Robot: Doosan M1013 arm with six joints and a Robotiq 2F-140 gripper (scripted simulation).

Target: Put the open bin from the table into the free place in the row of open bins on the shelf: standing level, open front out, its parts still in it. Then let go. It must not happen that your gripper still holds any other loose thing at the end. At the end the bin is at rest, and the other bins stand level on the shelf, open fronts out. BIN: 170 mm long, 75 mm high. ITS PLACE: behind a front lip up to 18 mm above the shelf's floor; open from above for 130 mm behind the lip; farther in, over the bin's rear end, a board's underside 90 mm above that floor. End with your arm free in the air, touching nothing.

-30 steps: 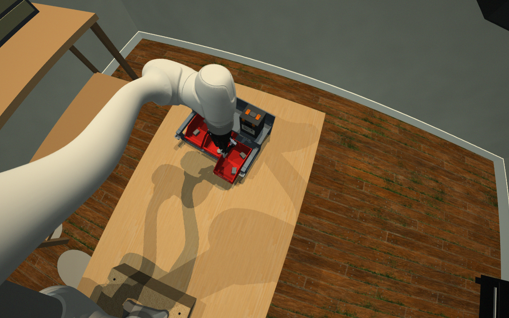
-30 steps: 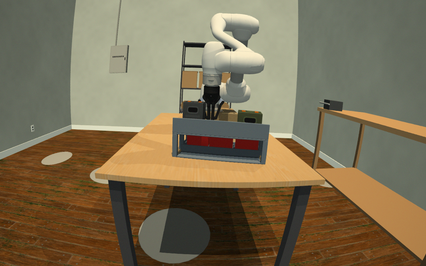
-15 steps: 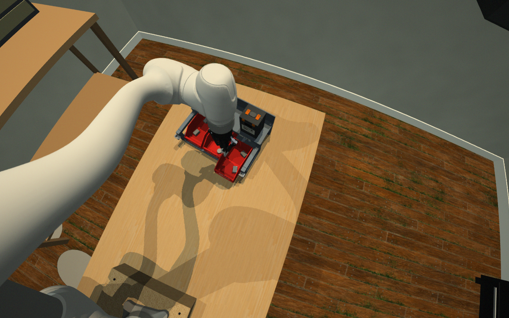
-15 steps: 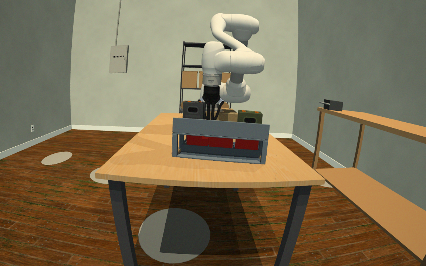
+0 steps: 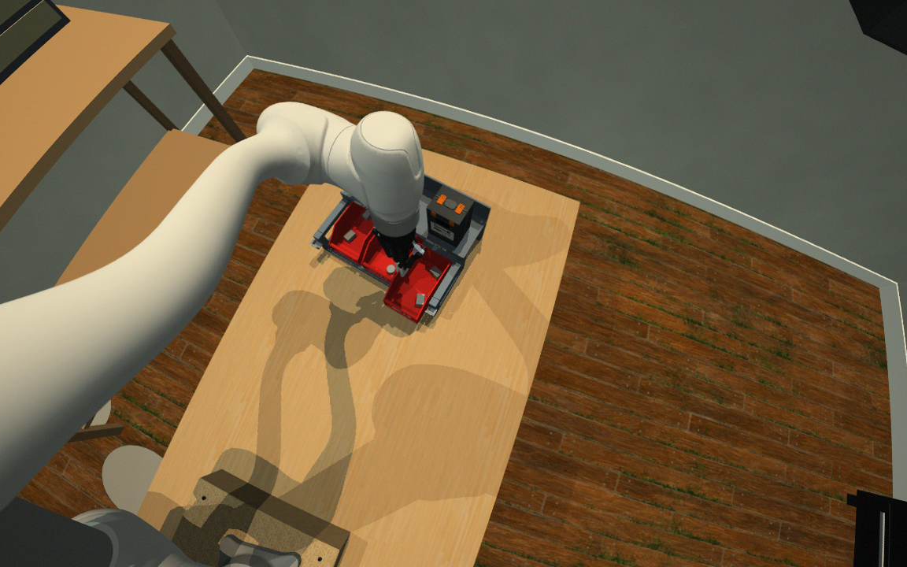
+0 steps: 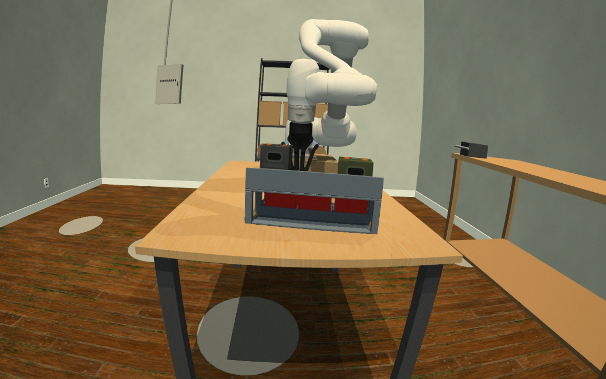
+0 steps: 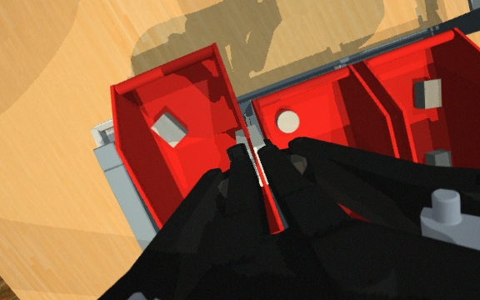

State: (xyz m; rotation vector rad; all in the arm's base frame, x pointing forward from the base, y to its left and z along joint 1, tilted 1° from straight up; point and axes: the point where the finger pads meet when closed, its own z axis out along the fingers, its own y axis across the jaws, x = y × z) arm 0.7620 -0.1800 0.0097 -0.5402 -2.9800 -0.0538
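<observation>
Now: hand 8 cm to the right of the front lip, 8 cm above it and 2 cm past it.
</observation>
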